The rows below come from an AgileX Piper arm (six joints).
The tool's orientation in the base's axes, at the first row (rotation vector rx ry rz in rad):
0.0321 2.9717 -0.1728
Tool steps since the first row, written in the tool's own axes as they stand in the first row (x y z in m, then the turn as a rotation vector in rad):
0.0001 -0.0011 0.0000 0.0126 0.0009 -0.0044
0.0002 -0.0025 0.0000 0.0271 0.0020 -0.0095
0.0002 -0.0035 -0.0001 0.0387 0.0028 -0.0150
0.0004 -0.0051 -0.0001 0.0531 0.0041 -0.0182
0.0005 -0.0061 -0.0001 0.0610 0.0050 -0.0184
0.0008 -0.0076 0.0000 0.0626 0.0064 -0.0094
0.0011 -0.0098 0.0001 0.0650 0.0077 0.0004
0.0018 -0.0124 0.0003 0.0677 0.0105 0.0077
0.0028 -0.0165 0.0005 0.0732 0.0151 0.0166
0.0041 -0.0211 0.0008 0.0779 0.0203 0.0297
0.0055 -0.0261 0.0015 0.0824 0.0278 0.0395
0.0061 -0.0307 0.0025 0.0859 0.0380 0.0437
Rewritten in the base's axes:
-0.0001 -0.0011 0.0001 -0.0131 0.0016 0.0021
-0.0003 -0.0025 0.0003 -0.0282 0.0034 0.0046
-0.0003 -0.0035 0.0005 -0.0405 0.0050 0.0080
-0.0006 -0.0050 0.0006 -0.0552 0.0068 0.0086
-0.0007 -0.0060 0.0007 -0.0630 0.0078 0.0074
-0.0010 -0.0075 0.0007 -0.0631 0.0082 -0.0018
-0.0014 -0.0097 0.0008 -0.0638 0.0084 -0.0120
-0.0021 -0.0123 0.0008 -0.0652 0.0103 -0.0199
-0.0032 -0.0164 0.0009 -0.0690 0.0139 -0.0300
-0.0046 -0.0210 0.0009 -0.0714 0.0176 -0.0442
-0.0060 -0.0260 0.0006 -0.0740 0.0240 -0.0554
-0.0066 -0.0307 0.0000 -0.0764 0.0336 -0.0613

